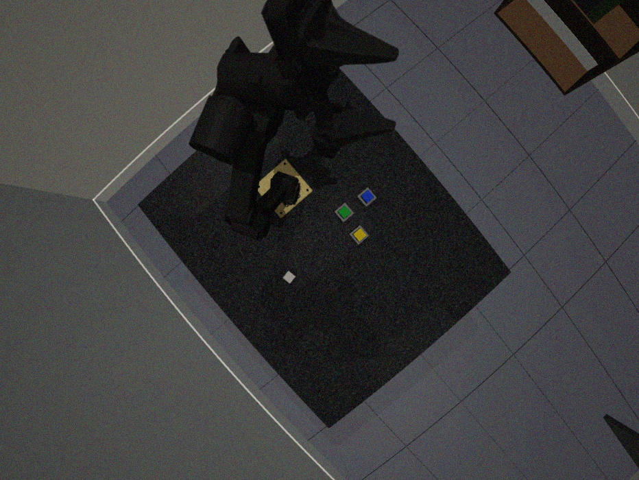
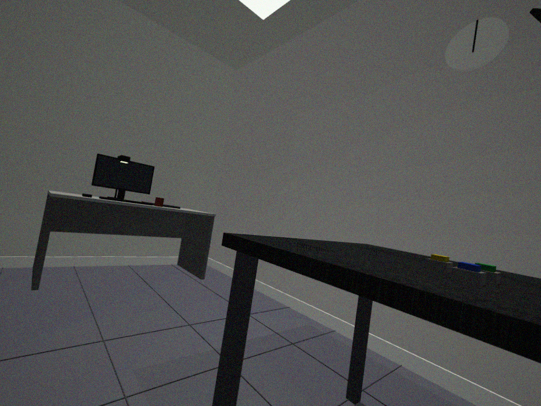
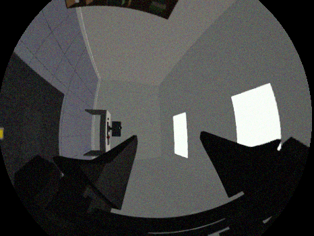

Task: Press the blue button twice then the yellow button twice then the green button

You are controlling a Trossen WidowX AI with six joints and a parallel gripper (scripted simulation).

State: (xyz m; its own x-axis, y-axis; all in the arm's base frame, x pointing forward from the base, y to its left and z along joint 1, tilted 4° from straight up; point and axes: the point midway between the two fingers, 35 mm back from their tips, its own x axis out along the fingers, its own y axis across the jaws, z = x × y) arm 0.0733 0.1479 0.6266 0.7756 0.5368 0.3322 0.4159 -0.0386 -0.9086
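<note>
My gripper tip is now 5 cm short of the blue button, 8 cm to the right of it and 62 cm above it. Also, from my gripper tip: yellow button (13 cm ahead, 2 cm to the right, 62 cm below); green button (4 cm ahead, 2 cm to the right, 62 cm below); small white block (10 cm ahead, 30 cm to the right, 64 cm below).
</note>
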